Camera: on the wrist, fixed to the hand. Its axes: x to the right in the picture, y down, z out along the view.
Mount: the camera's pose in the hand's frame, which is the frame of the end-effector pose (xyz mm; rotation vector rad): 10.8 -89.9 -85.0 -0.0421 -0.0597 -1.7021
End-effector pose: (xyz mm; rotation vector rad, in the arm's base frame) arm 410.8 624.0 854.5 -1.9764 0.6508 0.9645
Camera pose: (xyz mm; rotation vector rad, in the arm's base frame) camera 514.9 598.7 917.2 -1.6779 -1.0365 -0.0742
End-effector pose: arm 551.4 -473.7 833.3 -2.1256 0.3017 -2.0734
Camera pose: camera 469.8 -387.0 868.7 1.3740 1.1141 1.2065
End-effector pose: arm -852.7 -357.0 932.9 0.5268 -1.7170 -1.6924
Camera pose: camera -815.9 -432.7 841.6 -1.6152 0.7436 1.8540
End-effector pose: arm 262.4 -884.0 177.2 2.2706 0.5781 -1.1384
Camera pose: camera 266.5 -760.3 187.3 -1.0999 -2.2595 1.4457
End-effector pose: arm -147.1 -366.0 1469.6 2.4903 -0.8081 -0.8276
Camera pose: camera -50.0 -289.6 1482.0 -2.3611 -1.4289 1.1079
